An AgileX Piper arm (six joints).
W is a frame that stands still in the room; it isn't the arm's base.
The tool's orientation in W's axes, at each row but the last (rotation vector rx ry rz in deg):
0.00, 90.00, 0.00
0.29, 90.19, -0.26
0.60, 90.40, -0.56
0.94, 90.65, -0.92
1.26, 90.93, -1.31
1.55, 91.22, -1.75
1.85, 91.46, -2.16
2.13, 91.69, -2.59
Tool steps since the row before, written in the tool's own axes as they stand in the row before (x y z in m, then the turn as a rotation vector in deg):
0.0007, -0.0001, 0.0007, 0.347, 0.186, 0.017
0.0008, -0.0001, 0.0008, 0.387, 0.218, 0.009
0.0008, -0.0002, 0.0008, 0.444, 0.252, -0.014
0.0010, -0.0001, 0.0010, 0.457, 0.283, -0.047
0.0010, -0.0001, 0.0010, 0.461, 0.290, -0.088
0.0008, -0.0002, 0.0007, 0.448, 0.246, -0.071
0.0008, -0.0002, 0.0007, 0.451, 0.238, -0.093
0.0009, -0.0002, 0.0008, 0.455, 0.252, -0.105
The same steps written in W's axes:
0.0007, -0.0001, -0.0007, 0.017, 0.186, -0.347
0.0008, -0.0001, -0.0008, 0.009, 0.218, -0.387
0.0008, -0.0002, -0.0008, -0.014, 0.252, -0.444
0.0010, -0.0001, -0.0010, -0.046, 0.284, -0.456
0.0010, -0.0001, -0.0010, -0.087, 0.292, -0.460
0.0007, -0.0002, -0.0008, -0.072, 0.248, -0.447
0.0007, -0.0002, -0.0008, -0.094, 0.241, -0.449
0.0008, -0.0002, -0.0009, -0.105, 0.255, -0.453

